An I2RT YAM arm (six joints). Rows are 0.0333 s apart.
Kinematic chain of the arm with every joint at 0, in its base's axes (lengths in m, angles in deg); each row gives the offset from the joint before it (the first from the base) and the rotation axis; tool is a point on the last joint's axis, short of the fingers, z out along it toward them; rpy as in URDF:
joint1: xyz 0 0 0.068 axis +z
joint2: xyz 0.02 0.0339 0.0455 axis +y
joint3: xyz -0.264 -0.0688 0 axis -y
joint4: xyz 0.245 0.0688 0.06 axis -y
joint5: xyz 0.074 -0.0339 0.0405 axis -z
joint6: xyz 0.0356 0 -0.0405 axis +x
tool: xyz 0 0 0 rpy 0 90 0
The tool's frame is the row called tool.
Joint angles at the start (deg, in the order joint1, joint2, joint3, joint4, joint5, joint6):
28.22, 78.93, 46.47, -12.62, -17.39, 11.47
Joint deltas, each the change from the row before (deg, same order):
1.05, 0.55, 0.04, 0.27, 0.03, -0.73
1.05, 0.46, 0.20, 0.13, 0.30, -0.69
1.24, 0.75, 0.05, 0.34, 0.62, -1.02
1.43, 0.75, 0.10, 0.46, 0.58, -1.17
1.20, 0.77, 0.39, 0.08, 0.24, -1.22
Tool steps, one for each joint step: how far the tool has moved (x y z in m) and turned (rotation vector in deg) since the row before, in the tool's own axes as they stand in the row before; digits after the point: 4 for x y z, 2 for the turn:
0.0014, 0.0041, 0.0037, -0.61, 0.58, -1.37
0.0005, 0.0044, 0.0030, -0.37, 0.42, -1.37
0.0016, 0.0045, 0.0048, -0.14, 0.63, -1.77
0.0013, 0.0056, 0.0049, -0.34, 0.52, -2.10
0.0001, 0.0051, 0.0042, -0.52, 0.59, -1.97

